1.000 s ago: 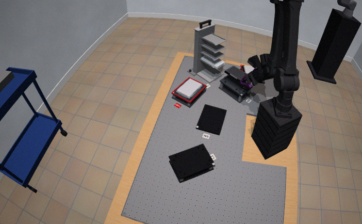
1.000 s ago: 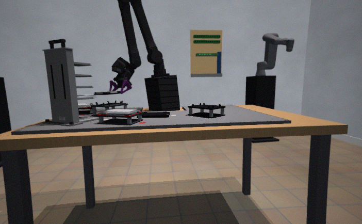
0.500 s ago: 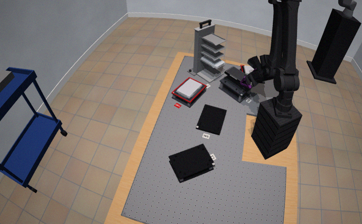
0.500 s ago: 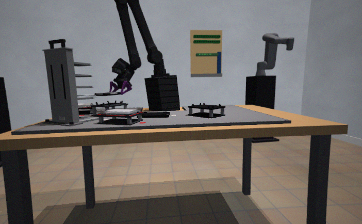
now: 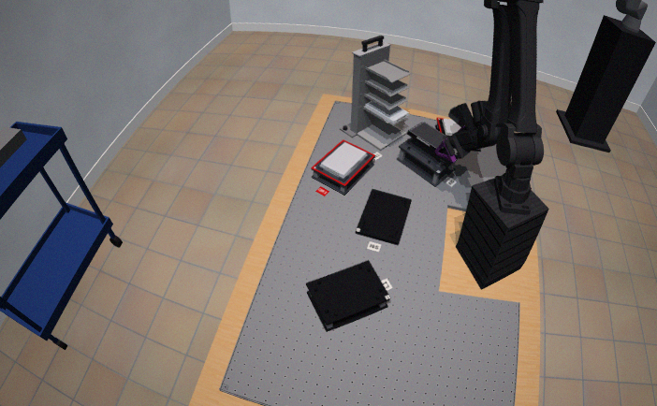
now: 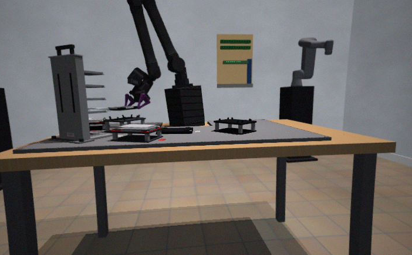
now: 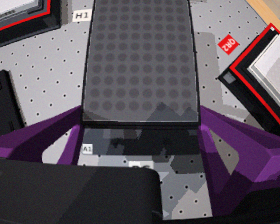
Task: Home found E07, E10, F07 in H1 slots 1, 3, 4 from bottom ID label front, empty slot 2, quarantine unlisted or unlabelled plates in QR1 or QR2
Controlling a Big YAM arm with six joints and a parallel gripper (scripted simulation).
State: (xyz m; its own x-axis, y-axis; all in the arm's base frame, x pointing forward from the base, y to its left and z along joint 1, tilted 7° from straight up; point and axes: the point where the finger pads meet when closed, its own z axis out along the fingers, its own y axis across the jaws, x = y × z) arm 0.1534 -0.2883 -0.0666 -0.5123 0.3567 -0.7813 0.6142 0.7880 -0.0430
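The dark plate is 4 cm ahead of my hand and 4 cm to the right of it. Also, from my hand: RG label: 4 cm behind, 3 cm to the left, 12 cm below; QR2 label: 2 cm ahead, 19 cm to the right, 12 cm below; regrip nest: 4 cm ahead, 3 cm to the right, 6 cm below.
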